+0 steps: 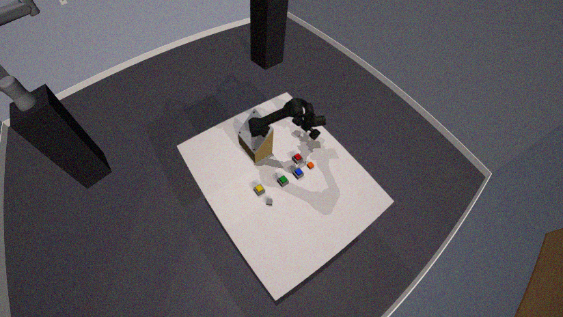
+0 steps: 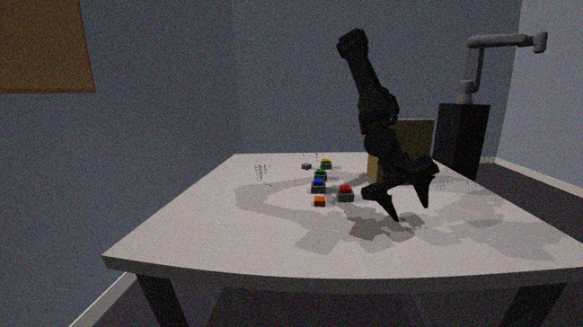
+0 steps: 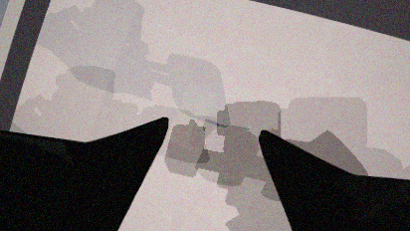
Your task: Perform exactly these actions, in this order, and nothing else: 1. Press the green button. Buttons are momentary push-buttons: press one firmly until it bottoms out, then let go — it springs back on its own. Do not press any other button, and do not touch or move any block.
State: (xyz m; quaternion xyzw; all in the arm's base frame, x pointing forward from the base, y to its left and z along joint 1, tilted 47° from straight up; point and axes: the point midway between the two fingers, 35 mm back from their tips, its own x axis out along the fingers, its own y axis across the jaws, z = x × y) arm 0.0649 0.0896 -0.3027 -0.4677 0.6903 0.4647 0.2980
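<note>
Right now the green button is 17 cm ahead of my gripper tip, 35 cm to the right of it and 1 cm below it. Also, from my gripper tip: orange block (20 cm ahead, 15 cm to the right, 3 cm below); then blue button (19 cm ahead, 25 cm to the right, 1 cm below); then red button (12 cm ahead, 18 cm to the right, 1 cm below).
</note>
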